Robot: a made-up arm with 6 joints.
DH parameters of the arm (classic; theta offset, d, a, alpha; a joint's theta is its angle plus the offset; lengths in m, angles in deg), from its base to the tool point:
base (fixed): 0 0.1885 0 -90
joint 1: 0 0.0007 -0.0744 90
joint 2: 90 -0.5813 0.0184 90
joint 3: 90 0.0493 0.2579 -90
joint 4: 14.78 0 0.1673 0
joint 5: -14.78 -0.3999 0.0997 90
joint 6: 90 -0.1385 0.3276 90
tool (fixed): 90 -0.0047 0 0
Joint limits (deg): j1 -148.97..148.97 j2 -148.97..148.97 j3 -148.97..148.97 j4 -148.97..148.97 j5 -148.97..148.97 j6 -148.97..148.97
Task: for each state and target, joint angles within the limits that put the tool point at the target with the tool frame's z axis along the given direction. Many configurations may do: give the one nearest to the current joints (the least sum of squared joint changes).
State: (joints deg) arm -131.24 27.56 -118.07 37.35 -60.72 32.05
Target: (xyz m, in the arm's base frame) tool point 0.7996 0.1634 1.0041 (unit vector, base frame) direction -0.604 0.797 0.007
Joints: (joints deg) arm -148.67 21.60 -144.24 -1.04 -83.71 38.77
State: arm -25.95 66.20 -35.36 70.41 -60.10 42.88
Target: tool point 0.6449 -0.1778 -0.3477 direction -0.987 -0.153 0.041
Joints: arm -61.15 87.85 -88.42 68.70 -48.42 60.73
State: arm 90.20 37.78 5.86 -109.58 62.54 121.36
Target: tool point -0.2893 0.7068 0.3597 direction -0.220 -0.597 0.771
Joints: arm 112.28 3.15 -1.82 -122.52 70.32 146.93
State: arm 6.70 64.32 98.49 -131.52 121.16 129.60
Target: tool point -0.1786 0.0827 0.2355 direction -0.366 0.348 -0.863
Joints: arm -17.96 61.20 75.94 -148.29 148.90 148.97
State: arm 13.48 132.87 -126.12 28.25 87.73 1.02
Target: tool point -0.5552 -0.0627 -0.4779 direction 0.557 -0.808 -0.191
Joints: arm 32.69 146.67 -148.97 12.31 73.60 22.42
